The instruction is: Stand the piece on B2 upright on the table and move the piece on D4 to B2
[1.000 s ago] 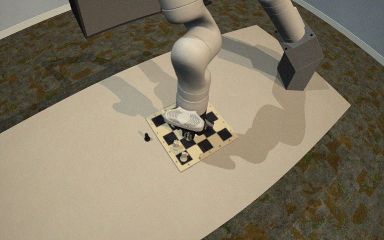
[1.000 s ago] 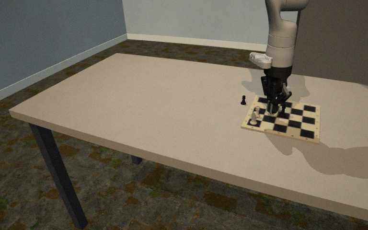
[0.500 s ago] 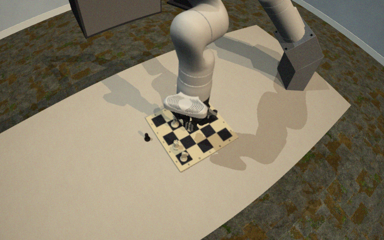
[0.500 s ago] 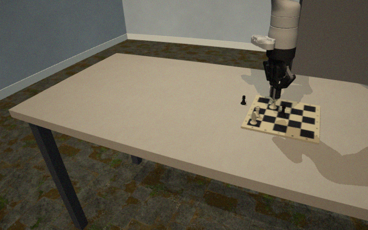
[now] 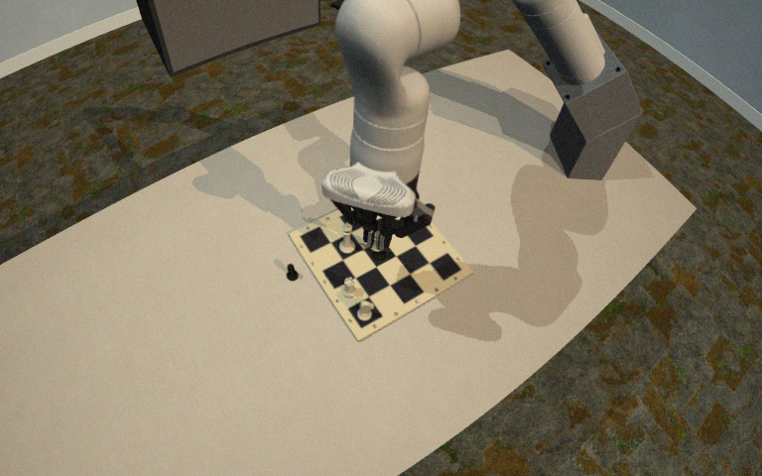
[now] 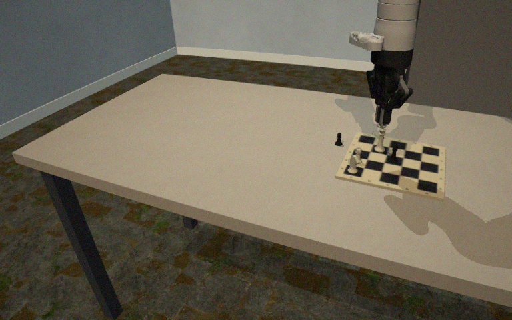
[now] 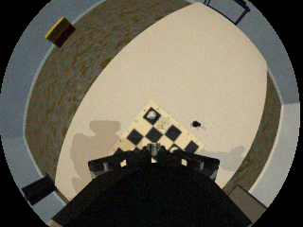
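Right now the chessboard is 13 cm below my hand, 5 cm behind it and 2 cm to the right of it. The rest, counted from my hand: white king (9 cm below, 7 cm to the right, 2 cm behind); white pawn (1 cm below); black pawn (12 cm below, 10 cm to the right, 7 cm ahead).
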